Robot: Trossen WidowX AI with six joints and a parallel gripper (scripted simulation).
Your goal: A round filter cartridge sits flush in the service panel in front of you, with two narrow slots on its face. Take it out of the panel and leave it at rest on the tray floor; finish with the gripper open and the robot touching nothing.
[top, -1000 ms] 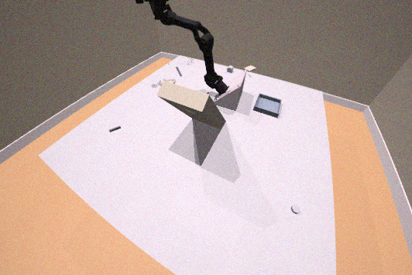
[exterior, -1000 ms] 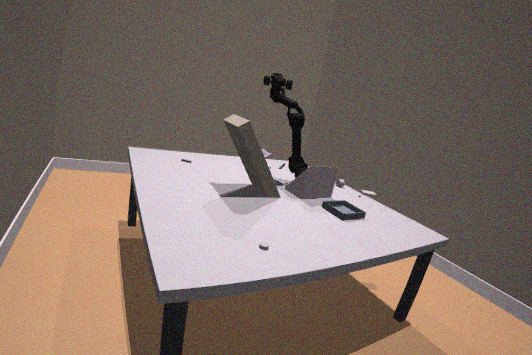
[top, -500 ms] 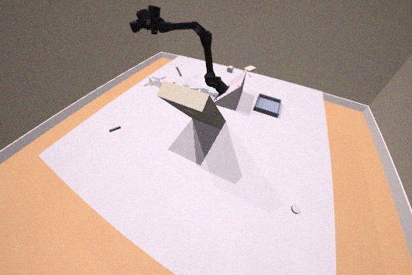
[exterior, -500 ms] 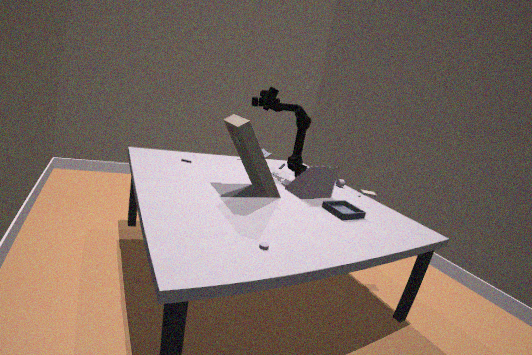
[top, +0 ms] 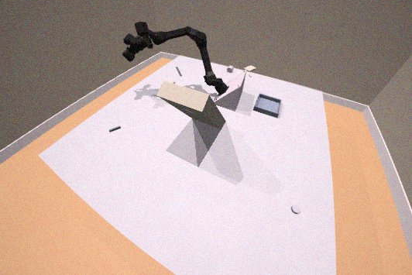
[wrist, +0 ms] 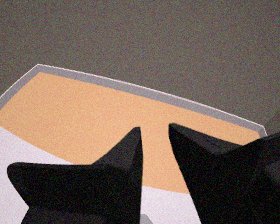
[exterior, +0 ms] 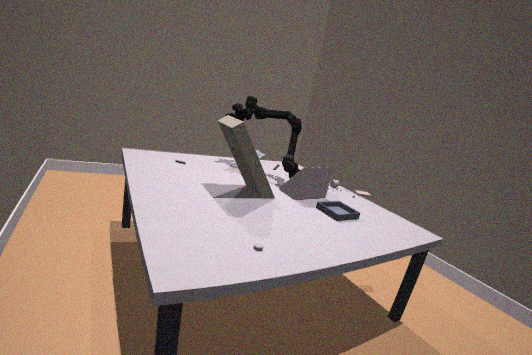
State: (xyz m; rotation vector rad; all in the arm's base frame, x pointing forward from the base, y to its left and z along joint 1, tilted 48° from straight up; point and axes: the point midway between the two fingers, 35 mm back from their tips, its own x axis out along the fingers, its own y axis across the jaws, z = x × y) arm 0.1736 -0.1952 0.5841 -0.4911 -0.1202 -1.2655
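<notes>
Right now my gripper tip is 620 mm to the right of the round filter cartridge, 150 mm short of it and 10 mm above it. Also, from my gripper tip: blue-grey tray (860 mm to the left, 310 mm behind, 260 mm below); beige service panel (620 mm to the left, 110 mm ahead, 90 mm below); small dark bar (330 mm ahead, 260 mm below, 210 mm to the left).
</notes>
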